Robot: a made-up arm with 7 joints.
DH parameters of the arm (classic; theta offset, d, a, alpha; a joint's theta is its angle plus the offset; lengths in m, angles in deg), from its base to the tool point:
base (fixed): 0 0.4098 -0.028 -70
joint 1: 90 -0.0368 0.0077 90
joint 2: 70 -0.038 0.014 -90
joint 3: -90 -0.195 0.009 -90
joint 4: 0 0.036 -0.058 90
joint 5: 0 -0.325 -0.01 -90
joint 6: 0 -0.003 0.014 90
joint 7: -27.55 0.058 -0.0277 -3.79
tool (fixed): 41.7 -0.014 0 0
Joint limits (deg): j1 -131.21..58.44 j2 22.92..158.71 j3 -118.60..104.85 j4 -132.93..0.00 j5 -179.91..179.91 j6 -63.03..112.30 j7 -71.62..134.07
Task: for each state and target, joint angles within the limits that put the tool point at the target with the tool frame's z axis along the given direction. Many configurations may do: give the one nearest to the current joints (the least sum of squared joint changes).
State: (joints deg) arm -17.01 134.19 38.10 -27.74 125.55 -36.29 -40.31
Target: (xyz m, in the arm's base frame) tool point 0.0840 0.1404 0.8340 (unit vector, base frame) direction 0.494 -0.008 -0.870
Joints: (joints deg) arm 5.99 147.89 42.91 -33.34 128.26 -62.52 -34.16
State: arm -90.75 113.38 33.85 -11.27 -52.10 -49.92 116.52
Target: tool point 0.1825 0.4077 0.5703 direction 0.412 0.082 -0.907
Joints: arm -115.49 84.88 44.30 -15.77 -41.56 -61.88 107.68
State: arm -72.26 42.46 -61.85 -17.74 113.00 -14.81 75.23
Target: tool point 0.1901 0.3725 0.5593 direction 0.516 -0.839 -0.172
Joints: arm -85.55 83.71 -30.60 -11.38 136.98 -61.77 108.44
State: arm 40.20 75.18 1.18 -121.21 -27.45 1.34 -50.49
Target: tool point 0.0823 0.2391 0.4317 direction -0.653 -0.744 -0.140
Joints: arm 45.83 50.41 46.25 -116.06 -23.08 26.93 -50.55
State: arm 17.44 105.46 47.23 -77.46 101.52 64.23 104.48
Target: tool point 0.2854 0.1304 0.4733 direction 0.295 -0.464 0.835
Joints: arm 35.97 103.97 26.49 -99.93 75.34 103.07 92.64
